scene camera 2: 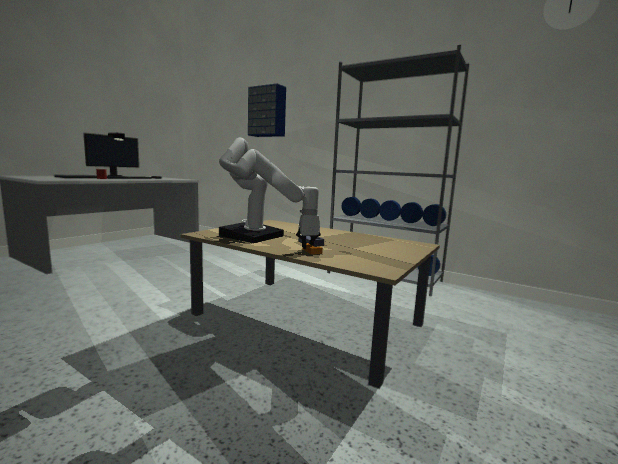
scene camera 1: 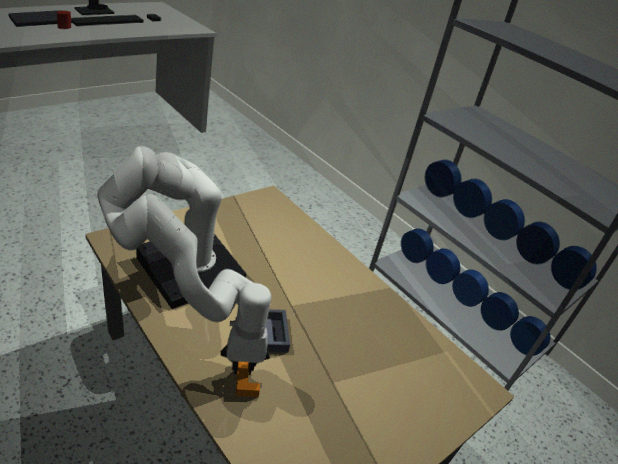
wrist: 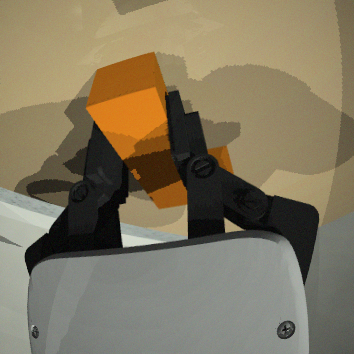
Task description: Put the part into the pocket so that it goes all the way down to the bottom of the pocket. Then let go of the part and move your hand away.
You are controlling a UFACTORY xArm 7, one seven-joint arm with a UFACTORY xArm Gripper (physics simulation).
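Frame: origin at the arm's base, x ahead, y left, z up, level; centimetres.
Seen in the pictures: gripper, between the fingertips: point(scene camera 2: 307, 248) point(scene camera 1: 242, 370) point(wrist: 144, 118); arm's base, origin of its link: point(scene camera 2: 254, 228) point(scene camera 1: 196, 258).
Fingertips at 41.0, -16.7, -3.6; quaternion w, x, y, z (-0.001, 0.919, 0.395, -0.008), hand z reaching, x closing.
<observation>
Offsets run from my fingertips to a thing's top centre, as dx, dy, dz. Level surfaces: height alone.
The orange L-shaped part @[+2.6, -0.4, +2.0] point(scene camera 1: 248, 389) point(scene camera 2: 315, 250) point(wrist: 131, 112) is at the tabletop under the arm's hand. My gripper point(scene camera 1: 244, 370) point(scene camera 2: 306, 244) point(wrist: 144, 118) points down and is shut on the long leg of the part, with one black finger against each side in the wrist view. The short leg sticks out beyond the right finger there. I cannot tell whether the part touches the table. The pocket is in a dark grey block @[-4.9, +16.6, +2.6] point(scene camera 1: 287, 332) point(scene camera 2: 319, 242) behind the hand, apart from the part; the hand hides its left side in scene camera 1.
The wooden table @[dz -1.1] point(scene camera 1: 350, 320) point(scene camera 2: 380, 250) also carries the arm's black base plate point(scene camera 1: 225, 260) point(scene camera 2: 235, 233). The block has raised walls. A metal shelf rack point(scene camera 1: 417, 135) point(scene camera 2: 336, 150) with blue discs stands beyond the table, and a grey desk point(scene camera 1: 185, 90) point(scene camera 2: 175, 200) stands farther off.
</observation>
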